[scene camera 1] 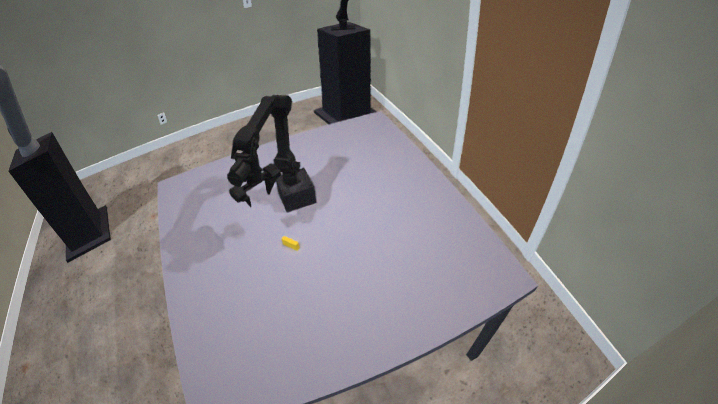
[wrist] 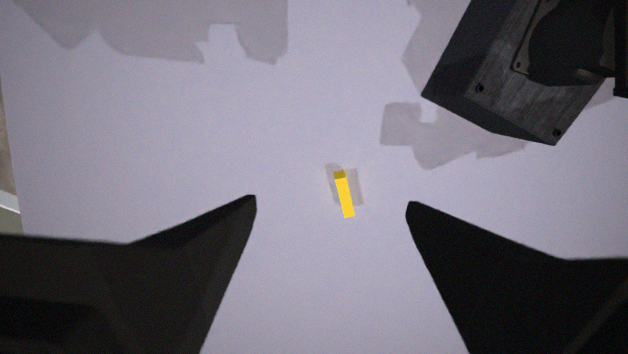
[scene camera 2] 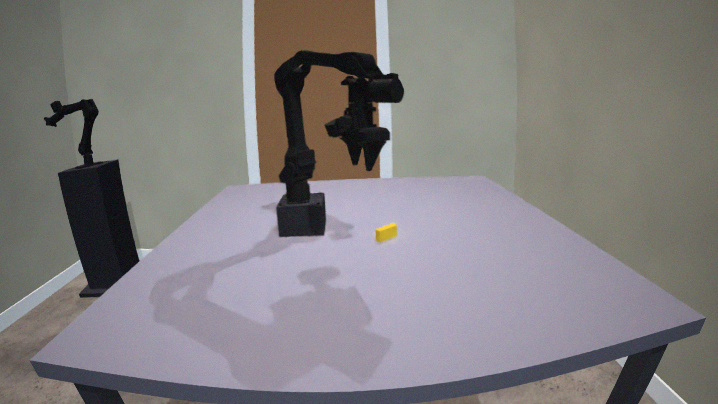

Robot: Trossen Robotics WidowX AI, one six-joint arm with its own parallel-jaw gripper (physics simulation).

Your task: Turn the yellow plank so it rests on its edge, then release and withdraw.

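Observation:
The yellow plank (scene camera 1: pixel 290 243) (scene camera 2: pixel 386 232) (wrist: pixel 345 196) stands on its long narrow edge on the table (scene camera 1: pixel 351 301) (scene camera 2: pixel 476 301) (wrist: pixel 125 140), with its narrow top face seen from above in the wrist view. My gripper (scene camera 1: pixel 259 197) (scene camera 2: pixel 362 166) (wrist: pixel 331 205) is open and empty. It hangs high above the table, well clear of the plank. In the wrist view the plank appears between the two fingertips, far below them.
The arm's black base block (scene camera 1: pixel 297 190) (scene camera 2: pixel 301 216) (wrist: pixel 520 95) stands on the table near the plank. Black pedestals stand on the floor beyond the table, one at the back (scene camera 1: pixel 344 75) (scene camera 2: pixel 97 226) and one at the left (scene camera 1: pixel 57 195) in scene camera 1. Arm shadows fall across the table.

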